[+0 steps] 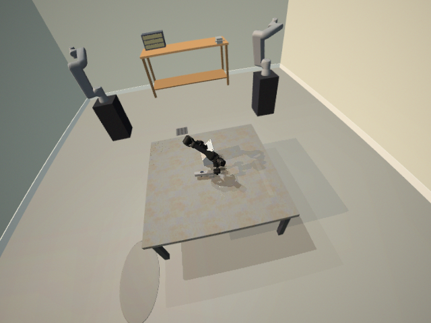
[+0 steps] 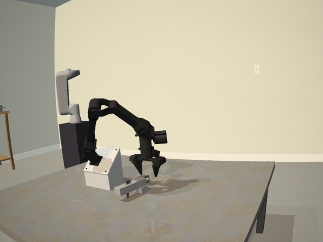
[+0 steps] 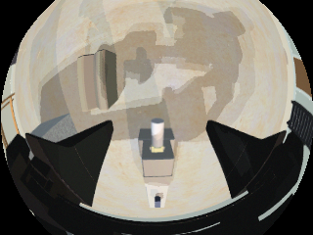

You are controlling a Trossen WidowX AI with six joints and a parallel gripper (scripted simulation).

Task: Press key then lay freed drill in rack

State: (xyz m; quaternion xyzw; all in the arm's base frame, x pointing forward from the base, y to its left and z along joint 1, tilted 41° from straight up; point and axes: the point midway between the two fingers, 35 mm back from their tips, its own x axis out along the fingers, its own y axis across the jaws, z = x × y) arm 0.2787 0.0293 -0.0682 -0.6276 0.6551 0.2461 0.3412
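The drill is 70 mm to the right of my gripper tip, 20 mm below it and 10 mm behind it. Also, from my gripper tip: grey block 120 mm to the right, 20 mm below, 20 mm behind; dark blue key 150 mm to the right, 20 mm behind, 10 mm below.
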